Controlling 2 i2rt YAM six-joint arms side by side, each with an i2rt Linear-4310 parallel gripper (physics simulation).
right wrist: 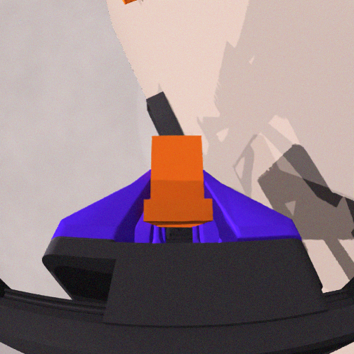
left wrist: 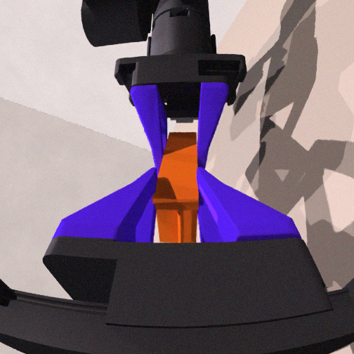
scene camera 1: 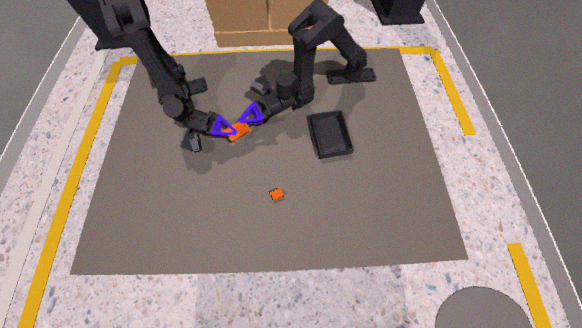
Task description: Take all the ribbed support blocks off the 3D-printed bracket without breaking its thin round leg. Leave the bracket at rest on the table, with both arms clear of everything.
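Observation:
An orange 3D-printed bracket [scene camera 1: 241,130] [right wrist: 177,157] is held between the two grippers, low over the mat. My left gripper [scene camera 1: 240,123] [left wrist: 176,175] is shut at its ribbed side, on what looks like a ribbed support block [left wrist: 175,222]; the boundary between block and bracket is unclear. My right gripper [scene camera 1: 235,132] [right wrist: 176,176] is shut on the bracket from the picture's left. The two sets of fingertips nearly meet across the orange part. The thin round leg cannot be made out. A loose orange block [scene camera 1: 276,194] lies on the mat, nearer the front.
A black open tray [scene camera 1: 330,134] stands on the dark mat [scene camera 1: 150,225], to the right of the grippers. Brown cardboard boxes [scene camera 1: 242,17] stand behind the mat. A grey disc [scene camera 1: 482,312] lies at the front right. Both arms reach in from the back.

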